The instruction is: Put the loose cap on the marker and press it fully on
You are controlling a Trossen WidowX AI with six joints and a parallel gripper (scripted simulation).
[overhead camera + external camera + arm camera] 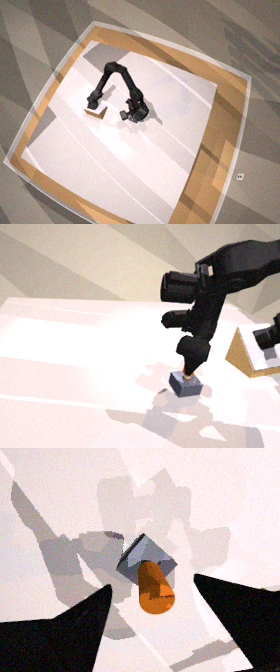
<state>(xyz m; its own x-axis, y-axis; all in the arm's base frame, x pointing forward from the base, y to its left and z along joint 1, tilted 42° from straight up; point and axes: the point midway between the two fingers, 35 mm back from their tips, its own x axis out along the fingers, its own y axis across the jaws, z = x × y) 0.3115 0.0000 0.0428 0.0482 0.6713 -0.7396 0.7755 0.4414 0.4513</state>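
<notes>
Right now my gripper tip is right at the orange cap.
</notes>
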